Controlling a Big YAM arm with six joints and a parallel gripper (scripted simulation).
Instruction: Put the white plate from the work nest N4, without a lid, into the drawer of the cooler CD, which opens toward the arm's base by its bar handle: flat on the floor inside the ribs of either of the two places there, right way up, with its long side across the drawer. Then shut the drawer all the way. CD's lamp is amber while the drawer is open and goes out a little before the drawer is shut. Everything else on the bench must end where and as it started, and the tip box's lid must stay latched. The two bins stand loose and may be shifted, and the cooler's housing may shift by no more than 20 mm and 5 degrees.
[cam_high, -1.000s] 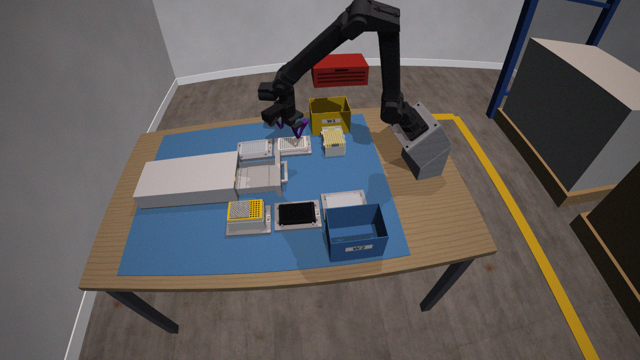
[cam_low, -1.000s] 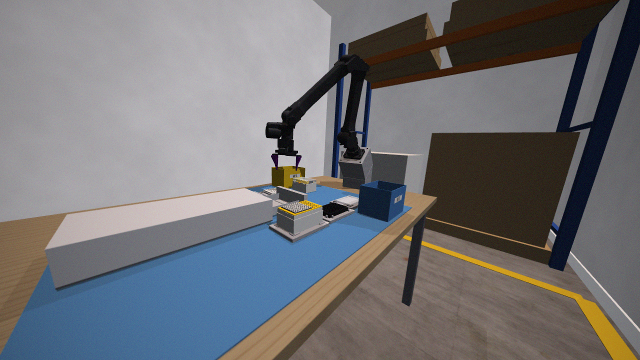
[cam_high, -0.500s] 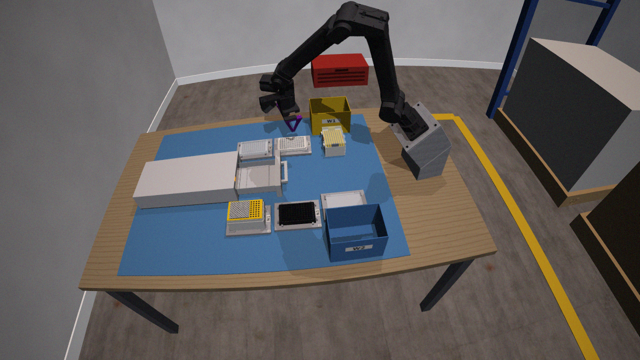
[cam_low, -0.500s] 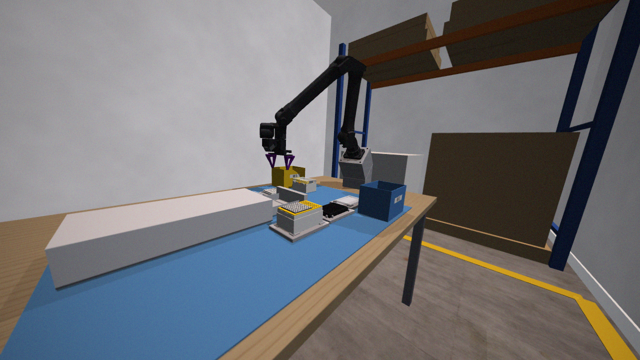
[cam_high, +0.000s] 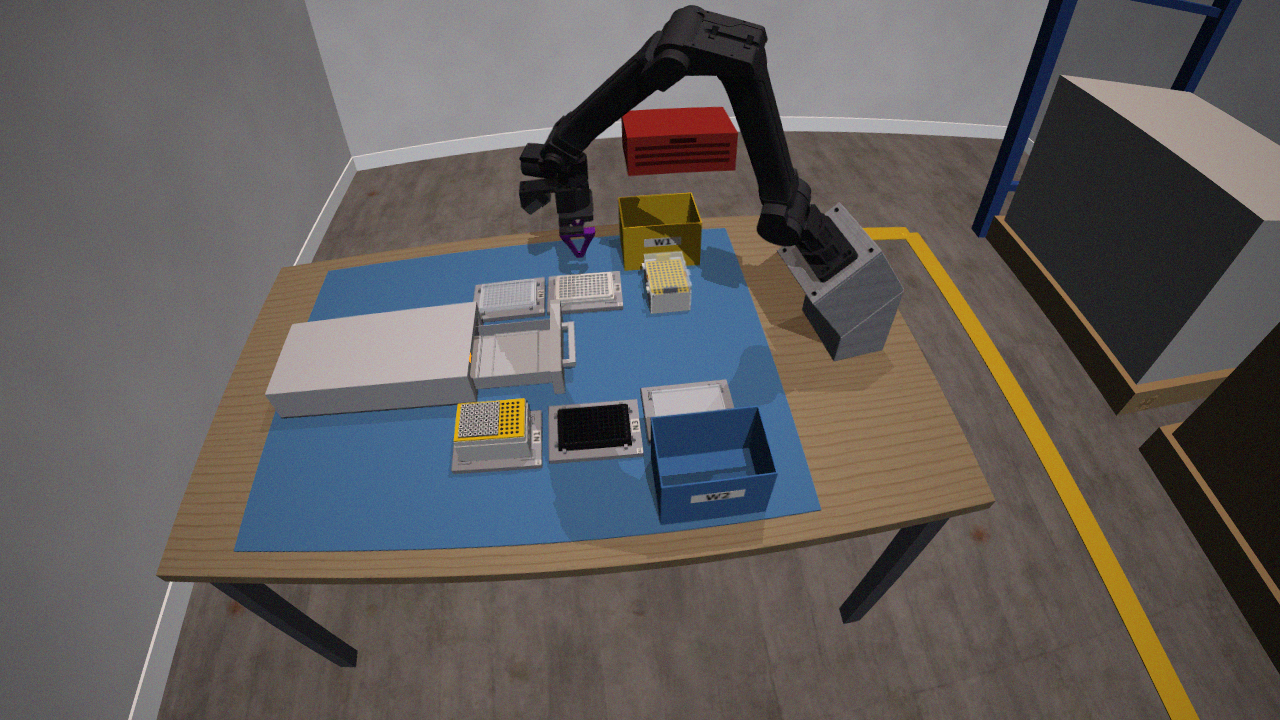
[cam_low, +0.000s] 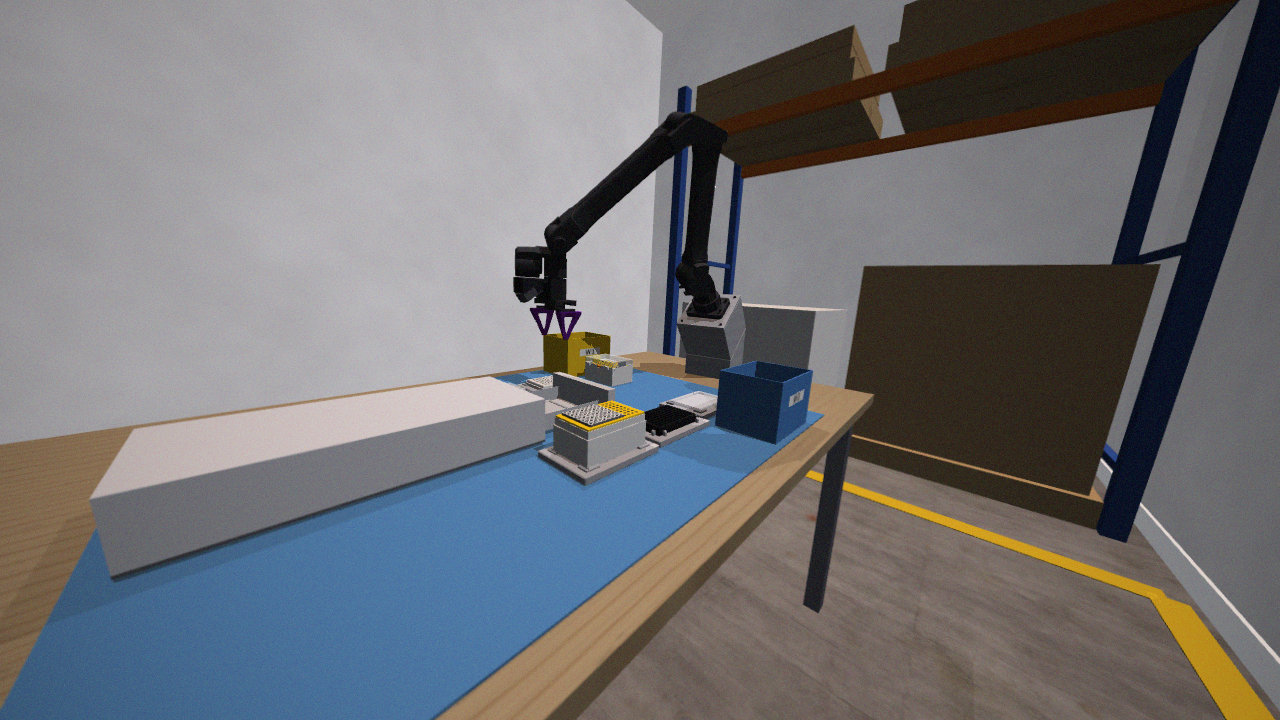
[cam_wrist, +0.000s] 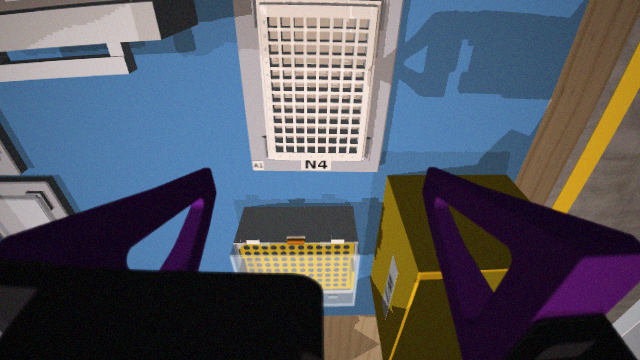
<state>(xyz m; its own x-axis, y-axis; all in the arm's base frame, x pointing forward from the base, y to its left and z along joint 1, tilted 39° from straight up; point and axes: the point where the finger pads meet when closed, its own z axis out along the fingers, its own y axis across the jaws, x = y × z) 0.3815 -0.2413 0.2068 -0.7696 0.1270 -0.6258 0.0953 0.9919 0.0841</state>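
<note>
Now: hand 14 cm above the grey nest. The rest, counted from my hand: yellow bin W1: 20 cm behind, 11 cm to the right, 11 cm below; then drawer: 21 cm ahead, 16 cm to the left, 12 cm below; then cooler CD: 33 cm ahead, 15 cm to the left, 12 cm below.
</note>
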